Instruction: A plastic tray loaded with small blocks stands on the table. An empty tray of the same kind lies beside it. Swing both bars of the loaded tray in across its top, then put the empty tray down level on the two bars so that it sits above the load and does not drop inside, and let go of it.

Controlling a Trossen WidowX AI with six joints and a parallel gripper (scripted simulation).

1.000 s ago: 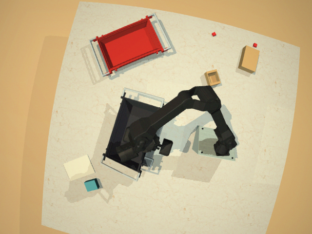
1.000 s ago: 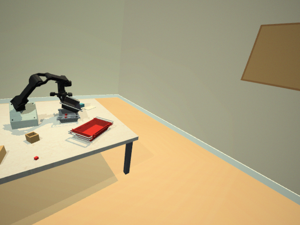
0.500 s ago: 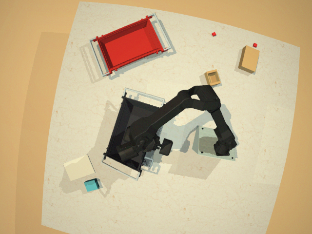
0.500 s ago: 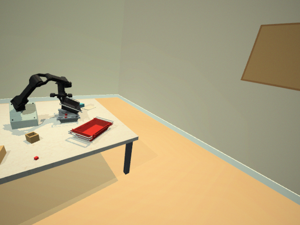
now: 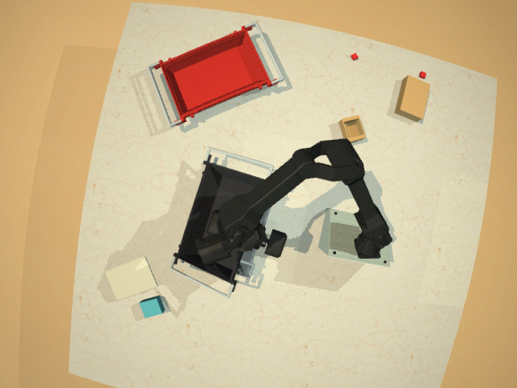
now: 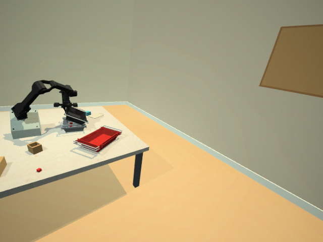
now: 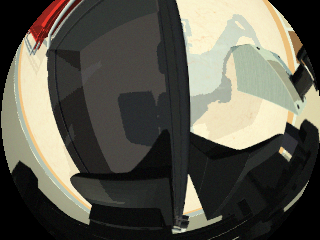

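Now: the black tray 80 mm ahead of my gripper tip, 20 mm to the right of it and 10 mm below it. From my gripper tip the other things lie so: cream flat pad 360 mm ahead, 190 mm to the left, 140 mm below; then teal cube 290 mm ahead, 260 mm to the left, 120 mm below; then wooden box 290 mm behind, 300 mm to the right, 130 mm below.
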